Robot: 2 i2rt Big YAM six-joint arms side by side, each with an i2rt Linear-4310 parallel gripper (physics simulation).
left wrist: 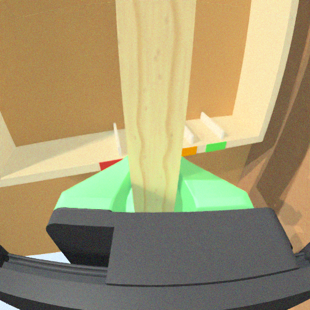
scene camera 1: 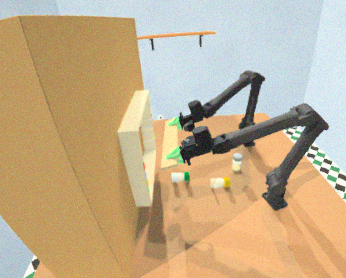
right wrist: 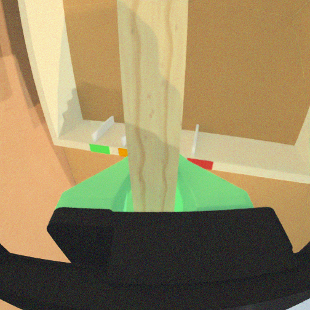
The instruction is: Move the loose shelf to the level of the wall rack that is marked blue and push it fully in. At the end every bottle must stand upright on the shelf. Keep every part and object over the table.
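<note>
The loose shelf (scene camera 1: 170,141) (left wrist: 156,75) (right wrist: 152,75), a pale wood board, is held in front of the wall rack (scene camera 1: 131,157) (left wrist: 266,65) (right wrist: 44,65), apart from it. My left gripper (scene camera 1: 174,154) (left wrist: 153,154) is shut on the shelf near its lower end in the scene view. My right gripper (scene camera 1: 176,121) (right wrist: 154,154) is shut on it near the upper end. A blue mark shows small on the rack in the scene view; the board hides it in both wrist views. A green-capped bottle (scene camera 1: 180,177) and a yellow-capped bottle (scene camera 1: 220,183) lie on their sides. A grey-capped bottle (scene camera 1: 237,163) stands upright.
Red (left wrist: 110,164) (right wrist: 200,164), orange (left wrist: 189,151) (right wrist: 123,152) and green (left wrist: 216,146) (right wrist: 99,149) marks line the rack's edge, with thin white dividers behind. The rack is mounted on a large brown wall block (scene camera 1: 80,125). An orange wall shelf (scene camera 1: 177,35) hangs behind the table (scene camera 1: 220,240).
</note>
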